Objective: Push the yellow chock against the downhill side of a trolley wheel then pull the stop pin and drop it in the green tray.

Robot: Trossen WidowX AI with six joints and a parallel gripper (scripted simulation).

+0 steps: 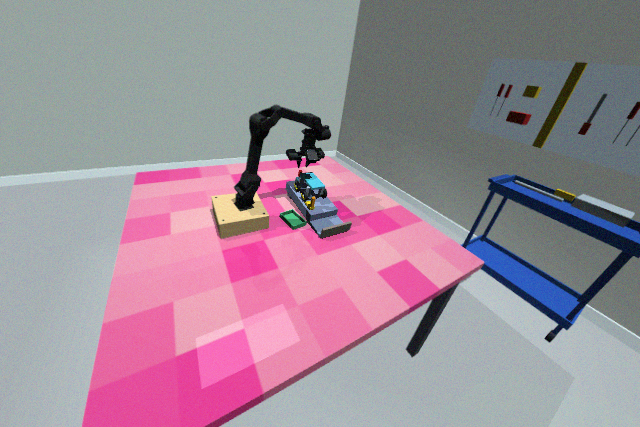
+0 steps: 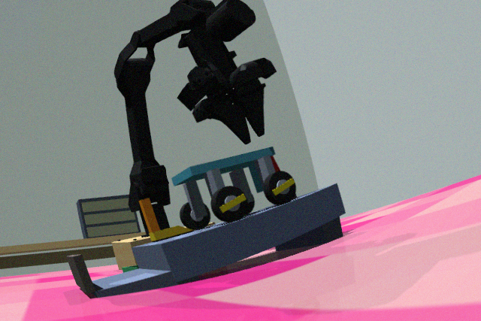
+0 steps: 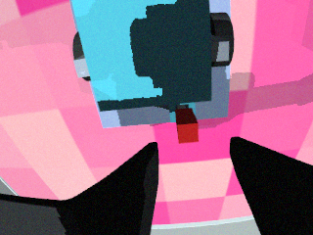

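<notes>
The red-headed stop pin lies 2 cm to the left of my gripper tip and 6 cm below it. Round my gripper tip: yellow chock (6 cm behind, 16 cm to the right, 11 cm below); then trolley (1 cm ahead, 7 cm to the right, 8 cm below); then ramp (1 cm ahead, 8 cm to the right, 14 cm below).
</notes>
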